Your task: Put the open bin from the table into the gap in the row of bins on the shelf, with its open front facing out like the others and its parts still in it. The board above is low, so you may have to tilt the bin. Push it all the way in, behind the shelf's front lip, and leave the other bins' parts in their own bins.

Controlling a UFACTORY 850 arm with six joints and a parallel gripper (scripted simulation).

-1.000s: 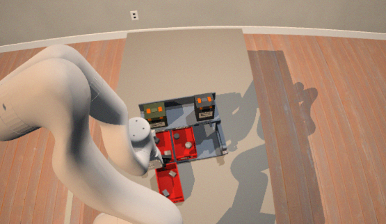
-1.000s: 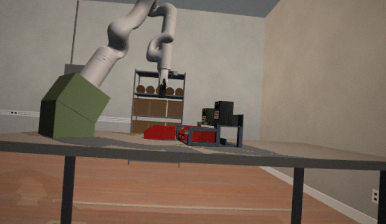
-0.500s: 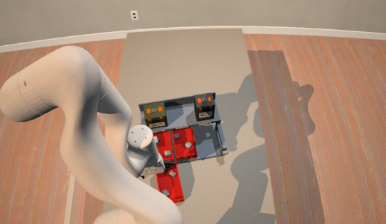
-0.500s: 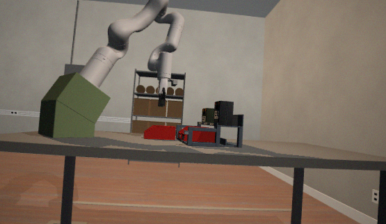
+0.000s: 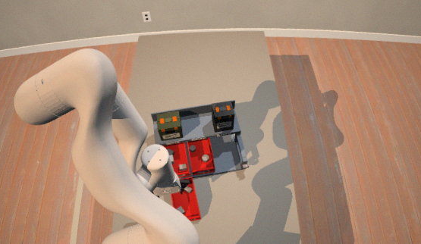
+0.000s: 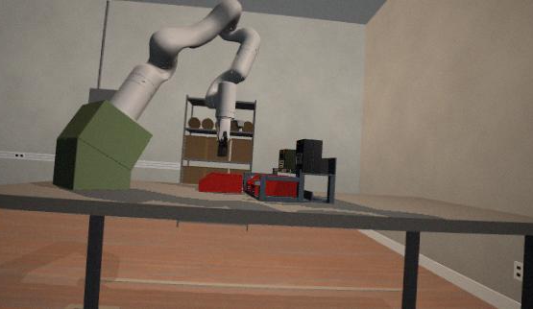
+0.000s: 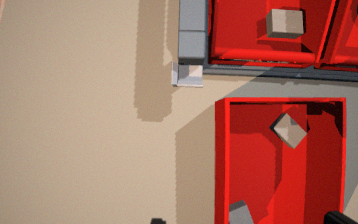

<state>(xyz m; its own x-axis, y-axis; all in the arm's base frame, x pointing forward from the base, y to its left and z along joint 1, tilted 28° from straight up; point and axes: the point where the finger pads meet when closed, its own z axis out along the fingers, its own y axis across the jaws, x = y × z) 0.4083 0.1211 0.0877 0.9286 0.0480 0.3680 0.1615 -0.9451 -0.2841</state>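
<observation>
Right now my hand is 50 mm to the left of the red bin and 120 mm above it. The rest, counted from my hand: grey part 60 mm ahead, 60 mm to the right, 150 mm below; then grey shelf 250 mm ahead, 120 mm to the right, 90 mm below.
</observation>
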